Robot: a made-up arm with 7 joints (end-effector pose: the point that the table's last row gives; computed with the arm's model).
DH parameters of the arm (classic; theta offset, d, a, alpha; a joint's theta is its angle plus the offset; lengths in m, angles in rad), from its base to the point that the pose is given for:
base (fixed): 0 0.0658 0.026 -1.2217
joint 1: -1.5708 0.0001 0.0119 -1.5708
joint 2: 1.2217 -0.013 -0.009 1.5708
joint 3: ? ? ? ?
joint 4: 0 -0.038 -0.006 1.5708
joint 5: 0 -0.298 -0.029 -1.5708
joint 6: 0 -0.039 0.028 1.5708
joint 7: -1.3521 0 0.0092 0
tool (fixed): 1.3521 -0.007 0 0
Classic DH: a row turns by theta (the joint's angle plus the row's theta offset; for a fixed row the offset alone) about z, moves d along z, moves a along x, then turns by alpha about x.
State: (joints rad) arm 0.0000 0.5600 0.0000 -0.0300 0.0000 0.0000 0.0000
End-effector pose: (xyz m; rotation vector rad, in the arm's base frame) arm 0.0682 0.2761 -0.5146 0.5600 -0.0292 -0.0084
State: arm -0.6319 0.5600 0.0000 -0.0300 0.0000 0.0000 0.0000
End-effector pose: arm 0.4379 0.2253 -0.3751 0.5412 -0.6677 -0.0524
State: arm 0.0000 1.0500 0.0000 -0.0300 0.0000 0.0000 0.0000
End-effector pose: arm 0.0682 0.5216 -0.3132 1.0499 -0.0272 -0.0158
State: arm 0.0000 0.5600 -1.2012 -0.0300 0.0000 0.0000 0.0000
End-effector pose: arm -0.0472 0.2790 -0.5127 0.4724 0.3100 -1.1743
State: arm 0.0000 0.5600 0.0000 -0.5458 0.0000 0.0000 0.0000
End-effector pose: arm 0.2181 0.2539 -0.4792 0.5459 -0.5313 -0.1528
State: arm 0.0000 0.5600 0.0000 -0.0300 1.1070 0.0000 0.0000
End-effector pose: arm 0.1105 0.2986 -0.4990 0.4845 -0.3355 1.0683
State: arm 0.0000 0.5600 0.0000 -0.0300 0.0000 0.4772 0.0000
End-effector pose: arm 0.0620 0.2831 -0.5258 0.5505 0.4354 0.1252
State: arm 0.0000 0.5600 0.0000 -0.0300 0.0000 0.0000 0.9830
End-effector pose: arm 0.0747 0.2808 -0.5114 0.4990 -0.3016 0.9479
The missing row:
joint 3: 1.5708 -0.345 0.051 -1.5708
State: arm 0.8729 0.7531 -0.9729 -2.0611 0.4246 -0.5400 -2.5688
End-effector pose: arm -0.1303 -0.0803 -0.2455 1.0727 -1.4235 -2.0527
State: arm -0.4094 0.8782 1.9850 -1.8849 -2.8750 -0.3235 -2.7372
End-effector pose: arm -0.0841 0.4197 0.1066 -0.9442 2.4102 -1.3076
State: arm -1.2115 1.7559 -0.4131 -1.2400 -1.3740 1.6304 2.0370
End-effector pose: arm 0.3258 0.3662 0.4263 -1.2304 2.0460 -0.6769
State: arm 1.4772 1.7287 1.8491 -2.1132 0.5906 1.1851 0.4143
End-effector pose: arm 0.3506 0.2063 0.1937 1.1657 -1.0505 -0.1915
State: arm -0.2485 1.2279 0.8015 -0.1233 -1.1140 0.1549 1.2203
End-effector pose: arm 0.1902 0.6067 -0.1151 1.1705 -0.8084 0.8897
